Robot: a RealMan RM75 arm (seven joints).
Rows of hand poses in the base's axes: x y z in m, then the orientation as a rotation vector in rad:
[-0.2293, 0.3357, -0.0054, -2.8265, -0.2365, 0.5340]
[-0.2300, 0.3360, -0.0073, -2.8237, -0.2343, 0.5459]
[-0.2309, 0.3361, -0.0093, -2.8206, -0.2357, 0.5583]
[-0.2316, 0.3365, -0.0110, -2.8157, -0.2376, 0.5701]
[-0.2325, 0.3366, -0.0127, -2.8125, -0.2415, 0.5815]
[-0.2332, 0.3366, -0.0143, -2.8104, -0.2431, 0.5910]
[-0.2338, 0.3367, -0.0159, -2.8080, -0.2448, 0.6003]
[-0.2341, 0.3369, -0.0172, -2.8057, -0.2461, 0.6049]
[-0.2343, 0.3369, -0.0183, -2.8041, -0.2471, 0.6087]
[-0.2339, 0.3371, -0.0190, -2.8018, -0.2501, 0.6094]
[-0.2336, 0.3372, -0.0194, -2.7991, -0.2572, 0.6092]
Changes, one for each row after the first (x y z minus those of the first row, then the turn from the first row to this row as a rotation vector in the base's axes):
[-0.0007, 0.0003, -0.0019, -0.0001, 0.0085, -0.0004]
[-0.0016, 0.0004, -0.0039, 0.0002, 0.0171, 0.0017]
[-0.0023, 0.0008, -0.0056, 0.0023, 0.0257, 0.0039]
[-0.0032, 0.0009, -0.0073, 0.0029, 0.0334, 0.0076]
[-0.0039, 0.0009, -0.0089, 0.0027, 0.0399, 0.0096]
[-0.0045, 0.0010, -0.0105, 0.0028, 0.0463, 0.0117]
[-0.0048, 0.0012, -0.0118, 0.0040, 0.0496, 0.0129]
[-0.0050, 0.0012, -0.0129, 0.0046, 0.0523, 0.0139]
[-0.0046, 0.0014, -0.0136, 0.0068, 0.0530, 0.0157]
[-0.0043, 0.0015, -0.0140, 0.0098, 0.0528, 0.0203]

